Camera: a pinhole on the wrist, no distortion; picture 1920 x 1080 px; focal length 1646.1 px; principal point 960.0 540.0 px. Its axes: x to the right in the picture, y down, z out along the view. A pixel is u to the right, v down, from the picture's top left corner.
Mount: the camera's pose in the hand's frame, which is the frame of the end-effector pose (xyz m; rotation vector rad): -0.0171 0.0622 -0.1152 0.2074 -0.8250 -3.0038
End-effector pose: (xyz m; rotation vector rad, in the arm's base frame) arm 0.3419 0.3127 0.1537 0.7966 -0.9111 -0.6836
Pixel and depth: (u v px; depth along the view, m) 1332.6 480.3 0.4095
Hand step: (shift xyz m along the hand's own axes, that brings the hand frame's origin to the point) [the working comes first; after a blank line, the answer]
In the camera's frame: 0.0927 -0.0149 0.4095

-0.1632 0.2777 0.2146
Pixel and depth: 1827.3 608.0 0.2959
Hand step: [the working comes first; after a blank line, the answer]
In the camera's frame: 0.1559 0.0122 0.2959

-0.2112 0.1933 0.1239
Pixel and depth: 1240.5 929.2 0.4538
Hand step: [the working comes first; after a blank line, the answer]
In the camera's frame: 0.0773 0.1073 0.4538

-0.1558 0.1959 0.3164
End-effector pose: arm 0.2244 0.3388 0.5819 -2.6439 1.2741 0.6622
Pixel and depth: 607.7 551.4 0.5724
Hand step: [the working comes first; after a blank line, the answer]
In the camera's frame: -0.1225 0.0040 0.5724

0.0281 0.3557 0.3893
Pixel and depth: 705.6 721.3 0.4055
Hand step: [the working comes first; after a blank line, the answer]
In the camera's frame: -0.0627 0.0447 0.4055

-0.0097 0.2328 0.2605
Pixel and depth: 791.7 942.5 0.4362
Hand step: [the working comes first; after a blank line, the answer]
In the camera's frame: -0.0446 0.1067 0.4362

-0.0327 0.1941 0.3161
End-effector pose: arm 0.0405 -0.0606 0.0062 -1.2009 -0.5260 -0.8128
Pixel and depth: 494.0 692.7 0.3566
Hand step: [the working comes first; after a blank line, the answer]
In the camera's frame: -0.1010 0.0331 0.3566

0.0350 0.2201 0.2177
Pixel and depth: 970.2 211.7 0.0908
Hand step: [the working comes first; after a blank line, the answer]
In the camera's frame: 0.0006 -0.0181 0.0908

-0.0294 0.1238 -0.0472
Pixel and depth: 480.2 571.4 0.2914
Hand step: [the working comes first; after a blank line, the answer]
In the camera's frame: -0.0849 0.0056 0.2914

0.0282 0.2098 0.1462
